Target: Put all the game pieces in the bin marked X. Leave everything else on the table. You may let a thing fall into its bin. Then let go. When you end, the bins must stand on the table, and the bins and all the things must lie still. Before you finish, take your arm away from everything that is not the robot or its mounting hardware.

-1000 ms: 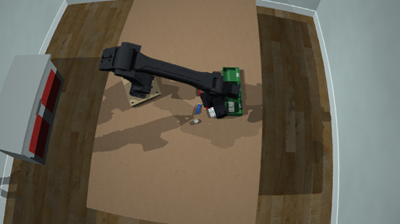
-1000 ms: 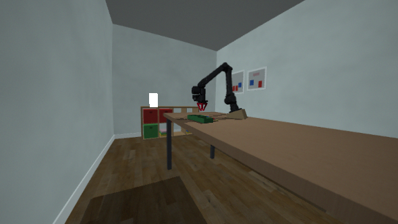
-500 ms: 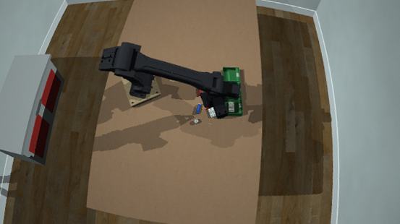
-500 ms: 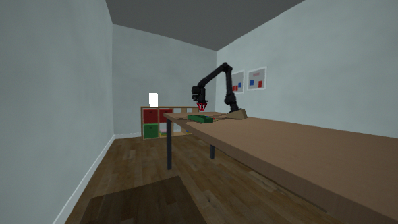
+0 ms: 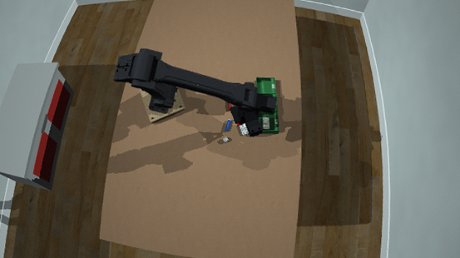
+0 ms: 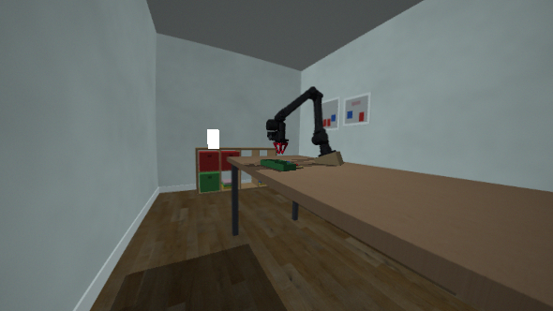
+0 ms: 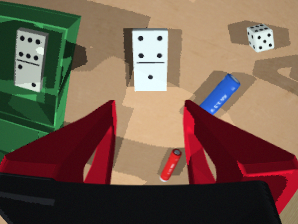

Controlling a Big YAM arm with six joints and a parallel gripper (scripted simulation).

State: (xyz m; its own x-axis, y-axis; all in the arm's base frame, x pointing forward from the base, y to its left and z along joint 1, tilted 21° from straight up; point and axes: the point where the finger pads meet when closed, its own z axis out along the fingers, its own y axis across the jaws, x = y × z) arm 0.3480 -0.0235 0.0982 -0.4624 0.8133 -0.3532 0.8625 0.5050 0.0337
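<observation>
My hand is 7 cm above the white domino-like piece. Also, from my hand: small red piece 7 cm behind, 9 cm to the left, 7 cm below; then white die 6 cm behind, 6 cm to the right, 7 cm below; then blue cylinder 6 cm behind, 7 cm below.
</observation>
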